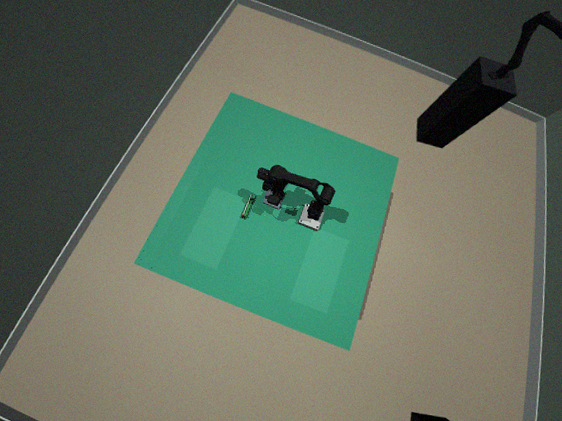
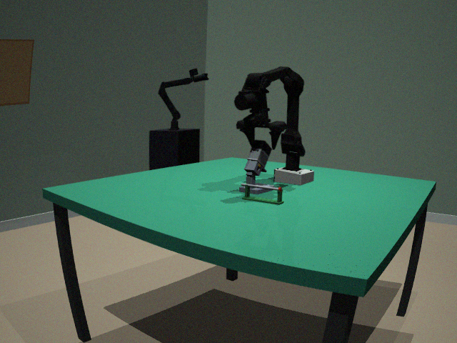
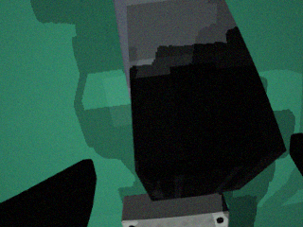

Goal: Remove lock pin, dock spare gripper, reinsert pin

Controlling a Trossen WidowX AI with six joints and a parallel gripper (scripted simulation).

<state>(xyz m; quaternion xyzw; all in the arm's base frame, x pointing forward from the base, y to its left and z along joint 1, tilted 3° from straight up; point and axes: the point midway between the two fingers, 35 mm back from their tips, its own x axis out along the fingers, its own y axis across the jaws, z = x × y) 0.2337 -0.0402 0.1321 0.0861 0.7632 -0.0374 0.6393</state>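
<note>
My gripper tip is now 30 mm short of the spare gripper, 30 mm above it and 10 mm to the left of it. From my gripper tip the other things lie so: mount (100 mm below, 50 mm ahead, 10 mm to the right); green cradle (180 mm ahead, 130 mm below, 80 mm to the left).
</note>
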